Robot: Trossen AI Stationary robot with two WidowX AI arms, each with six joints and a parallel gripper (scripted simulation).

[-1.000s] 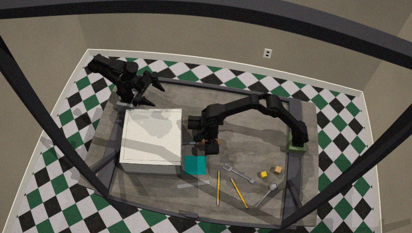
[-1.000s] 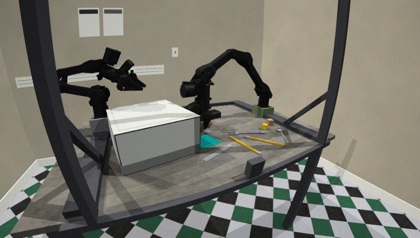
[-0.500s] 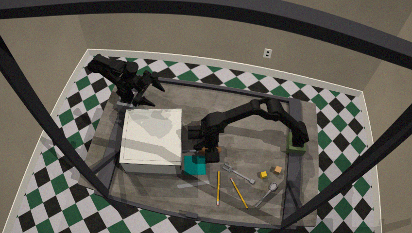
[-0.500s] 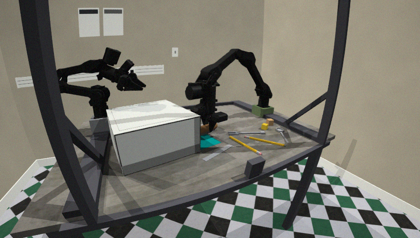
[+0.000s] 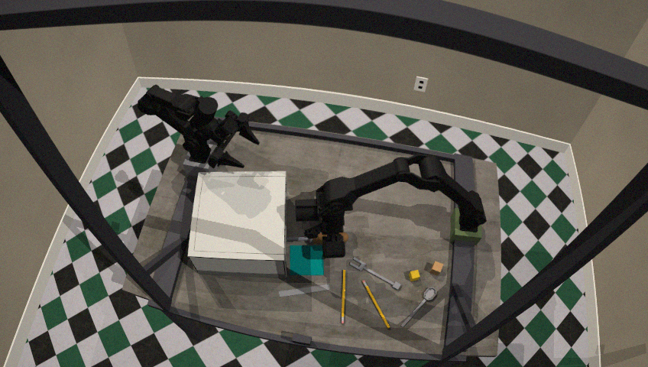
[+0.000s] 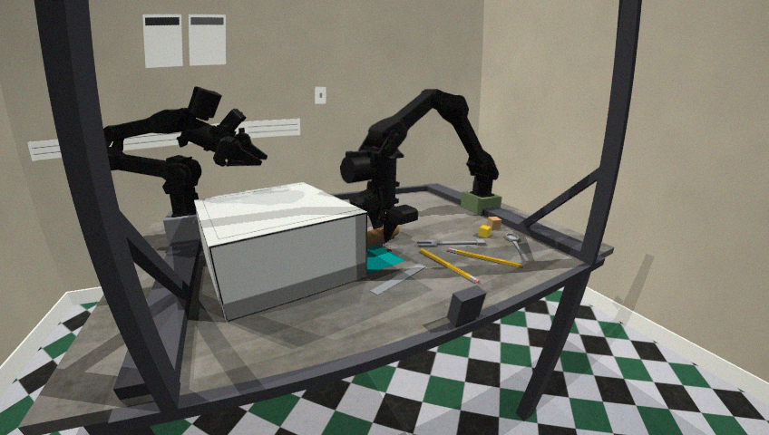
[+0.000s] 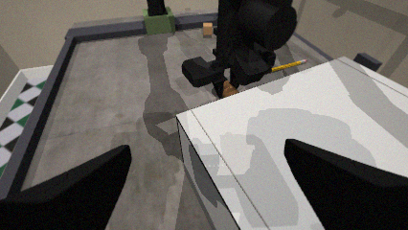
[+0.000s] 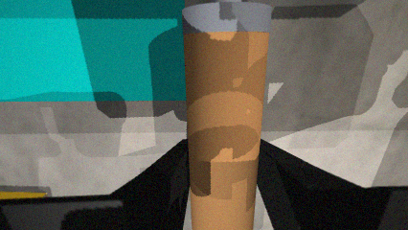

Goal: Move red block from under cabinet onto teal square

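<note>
Now: the teal square 8 cm behind my right hand, 5 cm to the left of it and 4 cm below it. Round my right hand: grey strip: 18 cm behind, 4 cm below, 3 cm to the left; red block: 23 cm to the left, 11 cm behind, 2 cm below; forked wrench: 16 cm to the right, 8 cm behind, 3 cm below.
</note>
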